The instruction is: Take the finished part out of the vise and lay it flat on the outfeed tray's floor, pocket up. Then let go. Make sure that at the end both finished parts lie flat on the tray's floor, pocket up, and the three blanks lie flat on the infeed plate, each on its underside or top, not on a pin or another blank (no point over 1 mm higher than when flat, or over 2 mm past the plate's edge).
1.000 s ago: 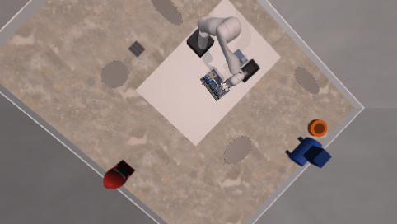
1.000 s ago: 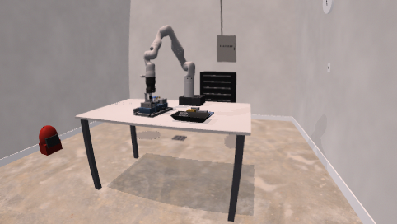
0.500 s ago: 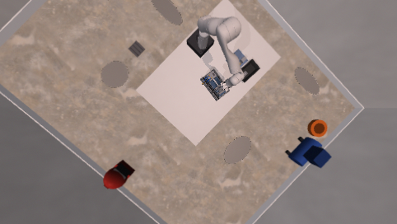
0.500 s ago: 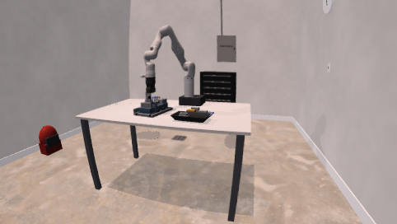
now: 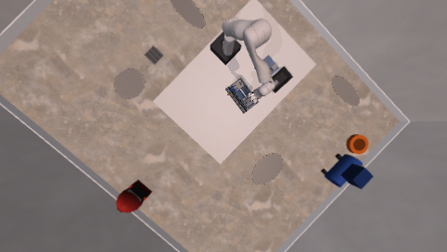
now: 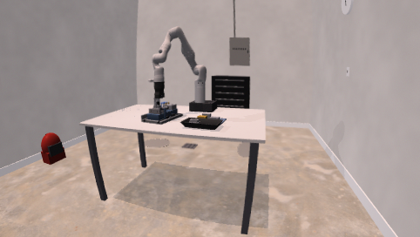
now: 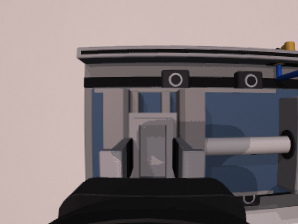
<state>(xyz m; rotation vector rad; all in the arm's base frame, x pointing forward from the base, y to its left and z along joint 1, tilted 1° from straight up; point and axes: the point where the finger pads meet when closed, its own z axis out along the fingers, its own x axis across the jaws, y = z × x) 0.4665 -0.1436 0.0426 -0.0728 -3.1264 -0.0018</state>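
Right now my hand is 90 mm past the screw rod and 50 mm above it. From my hand the other things lie so: orange block: 320 mm to the left, 100 mm below, 80 mm behind; blue plate: 370 mm to the left, 120 mm below, 120 mm behind; vise: 80 mm below, 70 mm behind.
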